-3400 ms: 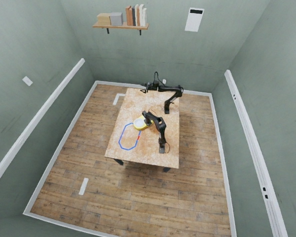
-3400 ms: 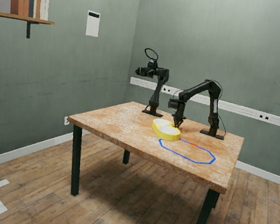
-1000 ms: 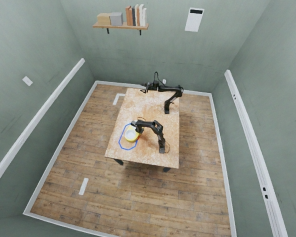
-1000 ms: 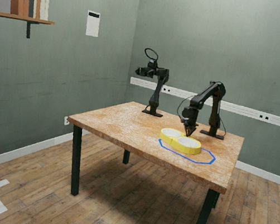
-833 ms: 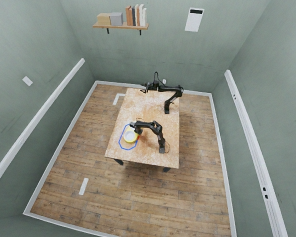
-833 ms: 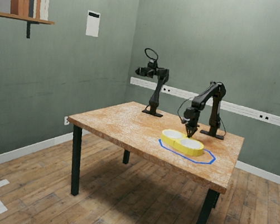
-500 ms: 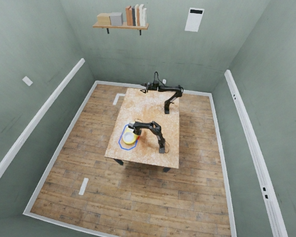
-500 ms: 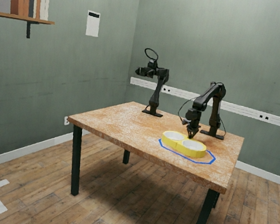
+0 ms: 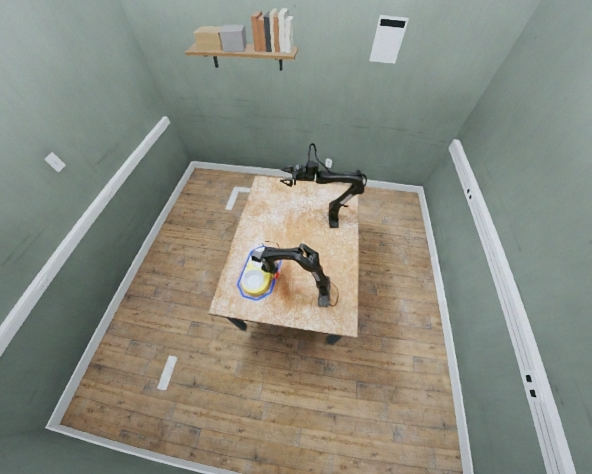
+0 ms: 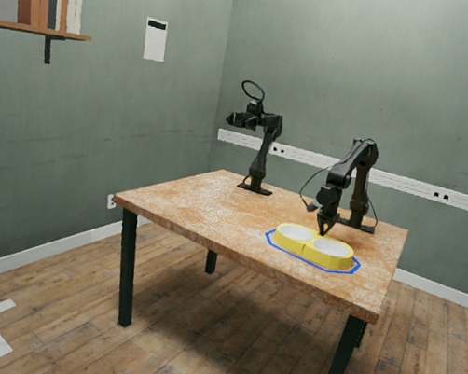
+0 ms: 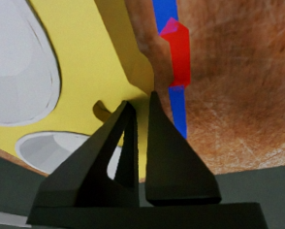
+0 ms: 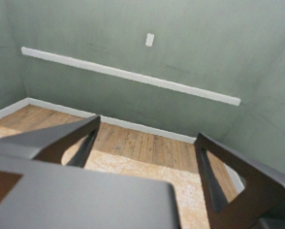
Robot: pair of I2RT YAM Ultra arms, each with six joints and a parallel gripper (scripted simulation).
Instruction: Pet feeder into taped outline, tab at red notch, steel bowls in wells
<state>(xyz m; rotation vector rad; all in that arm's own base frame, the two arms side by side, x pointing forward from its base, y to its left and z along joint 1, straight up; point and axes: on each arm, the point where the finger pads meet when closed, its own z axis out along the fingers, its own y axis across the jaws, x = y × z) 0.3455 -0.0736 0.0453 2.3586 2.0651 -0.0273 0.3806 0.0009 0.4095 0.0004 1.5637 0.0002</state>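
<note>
Now: the pet feeder 80 mm ahead of my left hand, 10 mm to the right of it and 20 mm below it. Round my left hand: steel bowl: 100 mm ahead, 70 mm to the left, 10 mm below; taped outline: 80 mm ahead, 10 mm to the right, 40 mm below.
</note>
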